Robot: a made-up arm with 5 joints.
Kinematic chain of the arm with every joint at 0, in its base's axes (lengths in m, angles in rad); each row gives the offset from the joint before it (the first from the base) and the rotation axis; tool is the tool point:
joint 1: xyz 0 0 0.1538 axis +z
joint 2: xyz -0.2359 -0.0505 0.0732 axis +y
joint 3: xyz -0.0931 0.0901 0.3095 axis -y
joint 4: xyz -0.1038 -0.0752 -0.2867 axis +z
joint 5: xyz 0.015 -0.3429 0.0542 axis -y
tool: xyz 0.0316 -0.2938 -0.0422
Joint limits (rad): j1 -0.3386..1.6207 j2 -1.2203..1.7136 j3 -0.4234..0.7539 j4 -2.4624..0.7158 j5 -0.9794..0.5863
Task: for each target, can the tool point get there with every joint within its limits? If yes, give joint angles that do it. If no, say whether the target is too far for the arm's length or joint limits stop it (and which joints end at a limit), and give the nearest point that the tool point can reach.
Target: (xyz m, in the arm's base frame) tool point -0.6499 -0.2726 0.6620
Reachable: yes | joints 0.7083 1.2388 0.5386 -2.0676 0.3537
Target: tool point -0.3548 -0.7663 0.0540
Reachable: yes | joints 0.6837 0.1986 0.6077 -1.1167 0.4262
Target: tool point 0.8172 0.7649 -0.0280
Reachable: no: joint limits stop it (at a limit: joint 1, joint 3, joint 4, joint 5) | nearest point 0.4603 0.2786 0.0964 | short by 0.616 m
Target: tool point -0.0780 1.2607 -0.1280
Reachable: no: joint limits stop it (at a limit: joint 1, joint 4, joint 5) | nearest point -0.3111 0.5987 -0.1280 | short by 0.702 m
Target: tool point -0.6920 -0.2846 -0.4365
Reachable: yes | joints 0.3366 -0.9578 -0.0066 -1.6292 -0.1121
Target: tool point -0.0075 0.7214 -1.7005
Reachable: no: too far | nearest point -0.3458 0.3430 -0.4933 | short by 1.310 m
